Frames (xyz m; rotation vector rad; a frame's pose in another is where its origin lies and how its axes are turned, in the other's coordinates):
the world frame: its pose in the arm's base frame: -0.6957 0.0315 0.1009 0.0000 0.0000 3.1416
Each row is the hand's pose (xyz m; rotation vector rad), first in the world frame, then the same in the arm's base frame.
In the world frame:
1: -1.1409 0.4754 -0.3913 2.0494 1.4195 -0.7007
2: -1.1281 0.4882 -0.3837 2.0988 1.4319 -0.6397
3: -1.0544 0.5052 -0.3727 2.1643 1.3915 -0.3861
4: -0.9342 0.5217 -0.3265 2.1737 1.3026 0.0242
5: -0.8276 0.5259 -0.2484 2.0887 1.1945 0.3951
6: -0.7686 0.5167 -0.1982 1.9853 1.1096 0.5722
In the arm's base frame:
1: 0.4452 -0.4439 -0.2904 -1.4284 2.0622 0.7380
2: 0.4324 -0.4567 -0.2828 -1.4483 2.1228 0.7072
3: 0.3587 -0.4737 -0.2718 -1.4867 2.3123 0.7690
4: 0.2385 -0.4902 -0.2256 1.5320 -2.5565 -0.9340
5: 0.1319 -0.4944 -0.1475 1.3197 -2.3077 -0.9883
6: 0.0729 -0.4852 -0.0973 1.2031 -2.1525 -1.0696

